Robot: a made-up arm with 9 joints. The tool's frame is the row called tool.
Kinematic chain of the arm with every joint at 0, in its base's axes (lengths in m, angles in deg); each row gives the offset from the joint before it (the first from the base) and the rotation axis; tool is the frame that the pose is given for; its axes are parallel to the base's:
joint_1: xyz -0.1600 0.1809 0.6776 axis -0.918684 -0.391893 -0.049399
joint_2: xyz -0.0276 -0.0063 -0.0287 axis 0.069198 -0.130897 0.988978
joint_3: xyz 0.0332 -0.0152 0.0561 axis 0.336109 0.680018 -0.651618
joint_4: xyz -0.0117 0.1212 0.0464 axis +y
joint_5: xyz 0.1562 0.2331 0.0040 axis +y
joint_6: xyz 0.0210 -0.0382 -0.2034 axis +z
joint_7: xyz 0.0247 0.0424 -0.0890 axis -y
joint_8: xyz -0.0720 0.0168 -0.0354 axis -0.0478 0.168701 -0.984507
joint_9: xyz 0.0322 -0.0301 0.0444 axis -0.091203 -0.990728 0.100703
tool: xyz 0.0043 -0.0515 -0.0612
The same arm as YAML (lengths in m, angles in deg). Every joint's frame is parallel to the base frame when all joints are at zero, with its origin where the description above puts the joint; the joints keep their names.
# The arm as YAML. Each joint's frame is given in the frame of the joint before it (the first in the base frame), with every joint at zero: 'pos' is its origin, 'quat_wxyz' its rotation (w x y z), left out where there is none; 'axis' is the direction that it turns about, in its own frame. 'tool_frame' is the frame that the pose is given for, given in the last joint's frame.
length_unit: m
angle_unit: deg
joints:
  - joint: joint_1
    pos: [-0.16, 0.1809, 0.6776]
    axis: [-0.918684, -0.391893, -0.049399]
  - joint: joint_2
    pos: [-0.0276, -0.0063, -0.0287]
    axis: [0.069198, -0.130897, 0.988978]
  - joint: joint_3
    pos: [0.0332, -0.0152, 0.0561]
    axis: [0.336109, 0.680018, -0.651618]
  - joint: joint_4
    pos: [-0.0117, 0.1212, 0.0464]
    axis: [0.0, 1.0, 0.0]
  - joint: joint_5
    pos: [0.1562, 0.2331, 0.004]
    axis: [0.0, 1.0, 0.0]
  - joint: joint_6
    pos: [0.021, -0.0382, -0.2034]
    axis: [0.0, 0.0, 1.0]
  - joint: joint_7
    pos: [0.0247, 0.0424, -0.089]
    axis: [0.0, -1.0, 0.0]
  - joint: joint_8
    pos: [-0.072, 0.0168, -0.0354]
    axis: [-0.0478, 0.168701, -0.984507]
  - joint: joint_9
    pos: [0.0322, -0.0301, 0.0444]
    axis: [-0.091203, -0.990728, 0.100703]
tool_frame:
  pos: [0.0043, -0.0515, -0.0612]

